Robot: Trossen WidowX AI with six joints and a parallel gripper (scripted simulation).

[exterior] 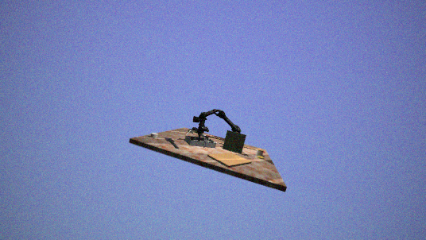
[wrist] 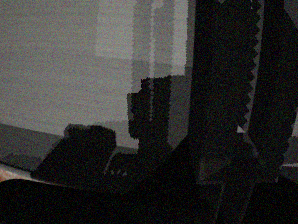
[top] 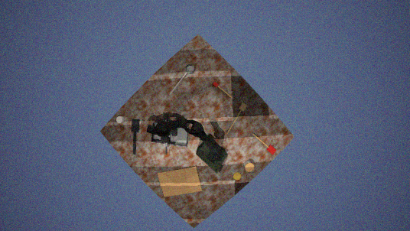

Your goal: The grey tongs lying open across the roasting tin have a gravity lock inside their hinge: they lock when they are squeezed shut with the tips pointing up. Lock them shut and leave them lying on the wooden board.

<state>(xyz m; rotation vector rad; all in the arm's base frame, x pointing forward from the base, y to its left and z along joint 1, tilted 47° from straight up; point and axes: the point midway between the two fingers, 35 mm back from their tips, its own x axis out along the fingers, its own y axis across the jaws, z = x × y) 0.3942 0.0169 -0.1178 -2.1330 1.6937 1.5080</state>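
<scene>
My gripper tip is 3 cm past the grey roasting tin, 2 cm to the right of it and 4 cm above it. Round my gripper tip: black spatula 21 cm ahead, 26 cm to the left, 6 cm below; small white disc 40 cm ahead, 25 cm to the left, 5 cm below; wooden board 38 cm behind, 29 cm to the left, 6 cm below.
</scene>
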